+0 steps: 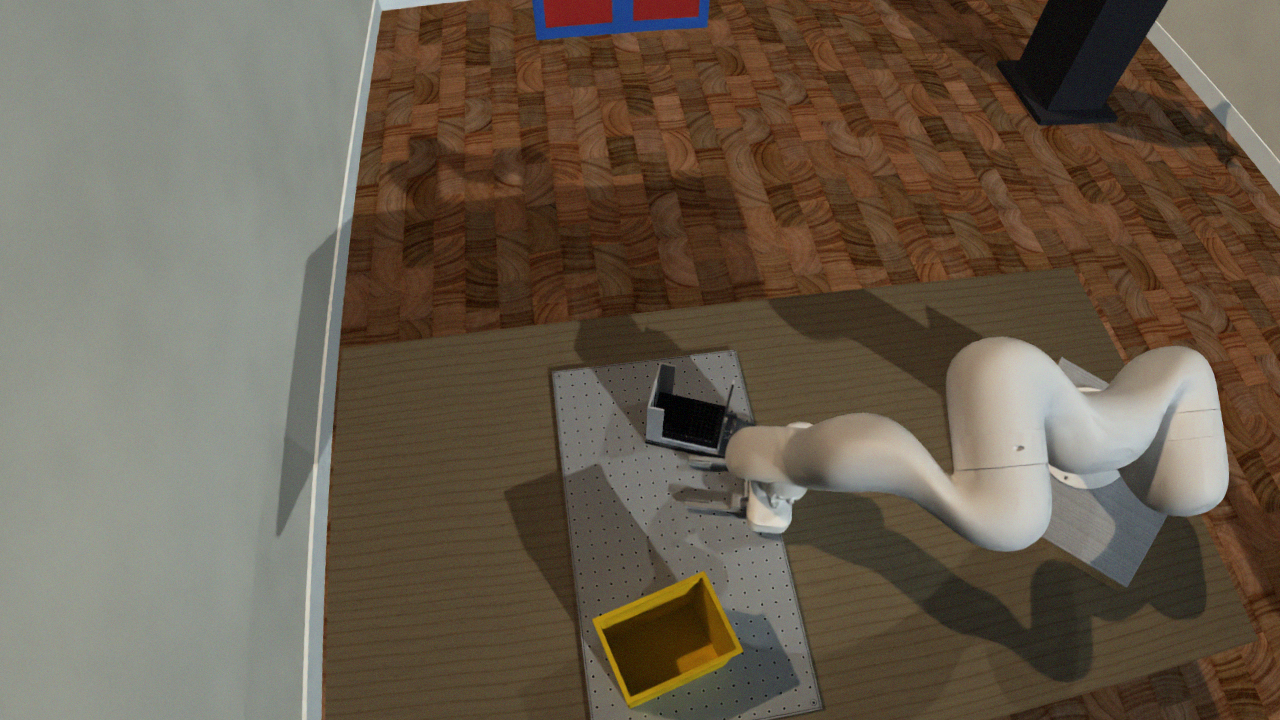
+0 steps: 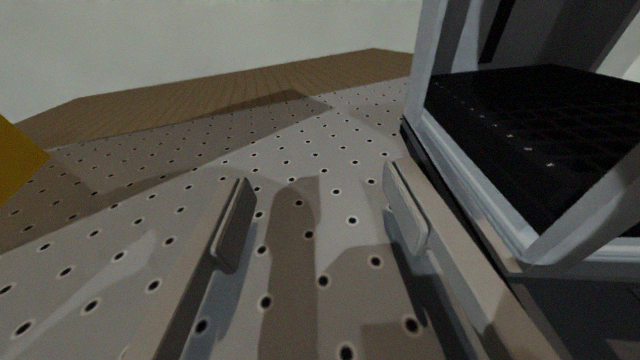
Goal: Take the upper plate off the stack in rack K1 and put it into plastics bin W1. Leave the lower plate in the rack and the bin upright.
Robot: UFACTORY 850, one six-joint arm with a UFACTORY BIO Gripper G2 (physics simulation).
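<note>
Rack K1 (image 1: pixel 656 423) (image 2: pixel 420 75) is a grey frame with tall side parts, at the back of the perforated board. A black plate (image 1: pixel 691 419) (image 2: pixel 550 115) with a grid of wells lies inside it; whether it is one plate or two stacked cannot be told. Bin W1 (image 1: pixel 685 677) (image 2: pixel 20 160) is yellow, upright and open-topped, at the front of the board. My gripper (image 1: pixel 689 486) (image 2: pixel 320 215) is shut to its narrow position, with a gap between its parallel fingers and nothing held. It is low over the board, beside the rack on the bin's side.
The perforated grey board (image 1: pixel 751 582) (image 2: pixel 325 145) lies on a wooden table top (image 1: pixel 438 501) (image 2: pixel 200 110). The white arm (image 1: pixel 859 452) reaches in from the right. A grey wall (image 1: pixel 179 268) stands to the left. A dark pillar (image 1: pixel 1074 67) stands on the floor at the back right.
</note>
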